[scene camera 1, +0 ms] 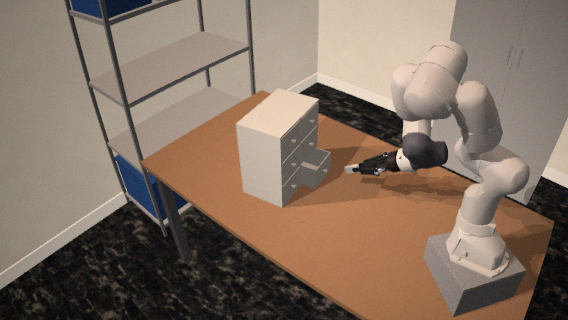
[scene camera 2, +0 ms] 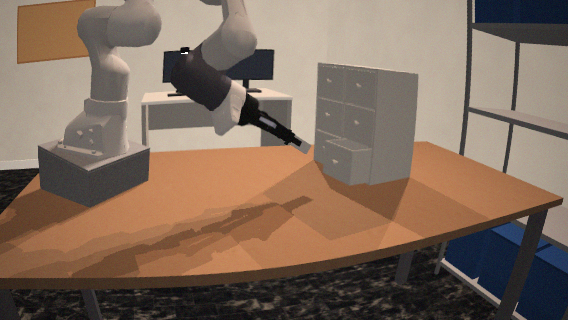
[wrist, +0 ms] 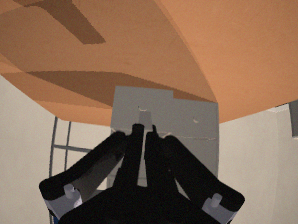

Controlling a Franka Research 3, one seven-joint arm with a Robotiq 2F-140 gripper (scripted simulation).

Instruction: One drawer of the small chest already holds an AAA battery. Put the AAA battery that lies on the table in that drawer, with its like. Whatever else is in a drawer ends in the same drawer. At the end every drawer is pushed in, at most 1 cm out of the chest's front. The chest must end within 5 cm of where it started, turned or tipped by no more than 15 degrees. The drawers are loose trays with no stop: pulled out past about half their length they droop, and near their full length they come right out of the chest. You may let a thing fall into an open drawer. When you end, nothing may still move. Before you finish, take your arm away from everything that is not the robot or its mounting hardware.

Labels:
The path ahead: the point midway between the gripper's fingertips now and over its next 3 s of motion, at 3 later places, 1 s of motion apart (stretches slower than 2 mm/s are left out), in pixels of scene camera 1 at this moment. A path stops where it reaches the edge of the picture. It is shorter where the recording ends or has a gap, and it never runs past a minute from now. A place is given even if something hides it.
The gripper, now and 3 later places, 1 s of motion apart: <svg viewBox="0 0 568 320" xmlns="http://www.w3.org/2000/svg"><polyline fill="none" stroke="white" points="346,169 336,175 336,174 333,174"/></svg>

